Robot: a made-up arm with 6 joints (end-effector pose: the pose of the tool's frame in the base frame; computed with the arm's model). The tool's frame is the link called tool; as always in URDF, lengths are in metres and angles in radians. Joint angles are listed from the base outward.
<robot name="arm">
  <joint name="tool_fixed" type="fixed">
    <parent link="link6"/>
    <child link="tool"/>
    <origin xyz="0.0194 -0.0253 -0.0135" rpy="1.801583 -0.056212 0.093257"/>
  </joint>
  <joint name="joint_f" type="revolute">
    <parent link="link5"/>
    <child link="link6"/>
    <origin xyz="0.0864 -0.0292 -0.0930"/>
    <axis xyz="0 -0.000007 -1"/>
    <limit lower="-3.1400" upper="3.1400"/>
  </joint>
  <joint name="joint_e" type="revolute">
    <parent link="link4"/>
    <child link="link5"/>
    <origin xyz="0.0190 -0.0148 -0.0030"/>
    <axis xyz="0 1 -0.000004"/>
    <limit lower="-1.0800" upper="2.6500"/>
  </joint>
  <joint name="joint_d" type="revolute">
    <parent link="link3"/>
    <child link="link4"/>
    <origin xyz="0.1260 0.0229 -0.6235"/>
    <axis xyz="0 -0.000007 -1"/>
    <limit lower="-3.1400" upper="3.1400"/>
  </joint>
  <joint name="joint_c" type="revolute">
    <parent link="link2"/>
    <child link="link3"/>
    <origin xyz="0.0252 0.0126 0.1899"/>
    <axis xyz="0 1 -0.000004"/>
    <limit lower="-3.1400" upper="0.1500"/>
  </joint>
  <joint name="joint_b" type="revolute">
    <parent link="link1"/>
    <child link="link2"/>
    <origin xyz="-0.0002 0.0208 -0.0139"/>
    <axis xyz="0 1 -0.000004"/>
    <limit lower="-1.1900" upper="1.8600"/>
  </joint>
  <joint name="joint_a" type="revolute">
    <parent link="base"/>
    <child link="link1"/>
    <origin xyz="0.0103 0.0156 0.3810"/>
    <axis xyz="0 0 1"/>
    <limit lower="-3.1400" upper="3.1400"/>
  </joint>
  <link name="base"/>
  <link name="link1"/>
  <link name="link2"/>
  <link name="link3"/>
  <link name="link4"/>
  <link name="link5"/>
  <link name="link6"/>
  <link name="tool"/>
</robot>
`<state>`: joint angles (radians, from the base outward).
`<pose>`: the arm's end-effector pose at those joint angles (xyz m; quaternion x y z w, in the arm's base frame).
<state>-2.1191 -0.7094 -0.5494 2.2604 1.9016 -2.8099</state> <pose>-0.1682 -0.5591 0.4981 -0.1251 -0.2634 0.6234 0.7255</pose>
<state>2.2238 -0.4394 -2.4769 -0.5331 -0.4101 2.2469</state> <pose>0.0347 -0.1409 1.2889 -0.5132 -0.2620 0.2453 0.7796</pose>
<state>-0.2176 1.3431 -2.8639 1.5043 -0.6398 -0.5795</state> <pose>0.8003 -0.2850 0.4365 0.3381 -0.8576 0.2389 0.3051</pose>
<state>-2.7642 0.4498 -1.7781 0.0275 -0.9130 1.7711</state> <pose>-0.7310 -0.2724 0.6273 -0.5250 -0.7293 0.3972 0.1865</pose>
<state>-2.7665 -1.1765 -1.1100 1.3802 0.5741 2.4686</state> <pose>-0.2878 -0.1468 1.0221 0.0761 0.5887 -0.4016 0.6974</pose>
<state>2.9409 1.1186 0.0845 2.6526 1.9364 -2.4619</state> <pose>0.3440 -0.1742 -0.0176 -0.4764 -0.8318 -0.2834 0.0288</pose>
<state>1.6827 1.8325 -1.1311 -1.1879 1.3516 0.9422</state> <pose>0.0629 -0.1411 -0.3699 -0.3015 0.5554 0.3923 0.6684</pose>
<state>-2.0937 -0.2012 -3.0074 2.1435 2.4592 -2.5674</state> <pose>0.2622 0.1360 1.1417 -0.0278 0.6948 0.6309 0.3441</pose>
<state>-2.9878 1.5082 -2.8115 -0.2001 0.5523 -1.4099</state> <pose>-0.9629 -0.1758 0.3327 0.4165 -0.2829 -0.5685 0.6506</pose>
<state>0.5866 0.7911 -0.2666 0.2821 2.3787 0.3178</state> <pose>-0.1411 -0.0612 -0.0437 -0.0542 0.5438 -0.7730 0.3221</pose>
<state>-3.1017 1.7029 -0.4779 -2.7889 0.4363 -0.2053</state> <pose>0.5283 -0.1066 -0.0179 0.7591 -0.2324 0.3484 0.4985</pose>
